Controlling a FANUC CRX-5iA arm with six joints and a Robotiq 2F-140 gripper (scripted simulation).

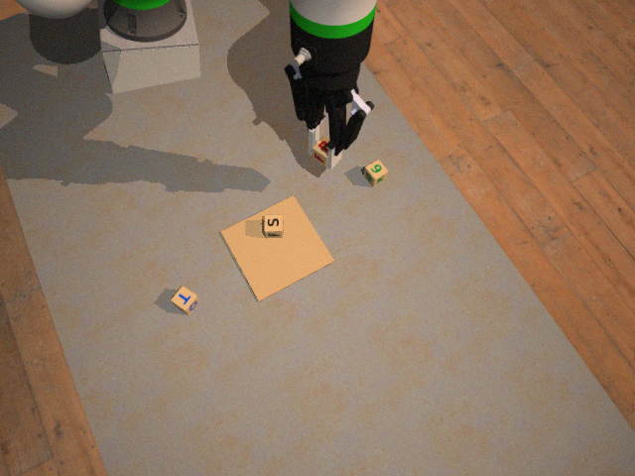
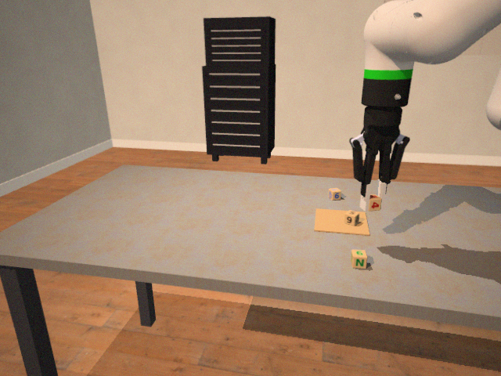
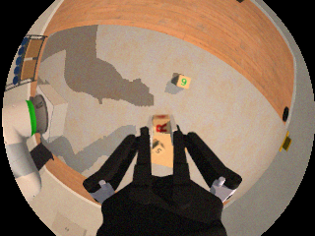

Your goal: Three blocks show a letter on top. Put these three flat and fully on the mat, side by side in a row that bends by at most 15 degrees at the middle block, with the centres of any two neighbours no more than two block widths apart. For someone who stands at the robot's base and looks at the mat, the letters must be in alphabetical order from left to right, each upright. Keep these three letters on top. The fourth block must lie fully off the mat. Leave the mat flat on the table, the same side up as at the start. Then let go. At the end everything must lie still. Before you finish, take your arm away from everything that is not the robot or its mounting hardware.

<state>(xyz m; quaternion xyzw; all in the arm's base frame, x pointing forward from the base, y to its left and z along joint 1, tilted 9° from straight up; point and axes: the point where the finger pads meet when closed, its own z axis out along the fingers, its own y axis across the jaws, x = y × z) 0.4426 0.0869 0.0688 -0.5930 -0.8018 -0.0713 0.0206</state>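
Now: hand 12 cm to the left of the S block, 11 cm above it and 2 cm short of it. Also, from my hand: tan mat: 13 cm to the right, 13 cm below, 5 cm ahead; green-marked block: 12 cm below, 9 cm to the left, 3 cm ahead.
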